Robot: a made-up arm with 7 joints. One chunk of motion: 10 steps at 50 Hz.
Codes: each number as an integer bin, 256 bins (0 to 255) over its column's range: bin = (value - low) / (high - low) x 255, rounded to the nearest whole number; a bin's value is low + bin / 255 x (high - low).
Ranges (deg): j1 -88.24..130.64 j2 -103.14..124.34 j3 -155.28..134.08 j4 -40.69..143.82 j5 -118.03..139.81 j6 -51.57..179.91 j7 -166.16..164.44
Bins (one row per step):
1: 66 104 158 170 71 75 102
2: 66 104 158 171 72 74 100
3: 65 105 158 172 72 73 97
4: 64 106 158 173 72 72 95
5: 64 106 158 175 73 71 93
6: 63 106 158 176 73 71 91
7: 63 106 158 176 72 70 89
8: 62 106 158 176 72 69 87
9: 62 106 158 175 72 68 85
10: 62 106 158 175 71 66 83
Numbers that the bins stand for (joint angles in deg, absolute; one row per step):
1: -31.59 -10.36 24.01 82.32 -46.24 16.51 -33.92
2: -31.59 -10.36 24.01 83.04 -45.23 15.60 -36.51
3: -32.45 -9.47 24.01 83.76 -45.23 14.70 -40.40
4: -33.31 -8.58 24.01 84.49 -45.23 13.79 -43.00
5: -33.31 -8.58 24.01 85.93 -44.22 12.88 -45.59
6: -34.16 -8.58 24.01 86.66 -44.22 12.88 -48.18
7: -34.16 -8.58 24.01 86.66 -45.23 11.97 -50.77
8: -35.02 -8.58 24.01 86.66 -45.23 11.07 -53.37
9: -35.02 -8.58 24.01 85.93 -45.23 10.16 -55.96
10: -35.02 -8.58 24.01 85.93 -46.24 8.34 -58.55

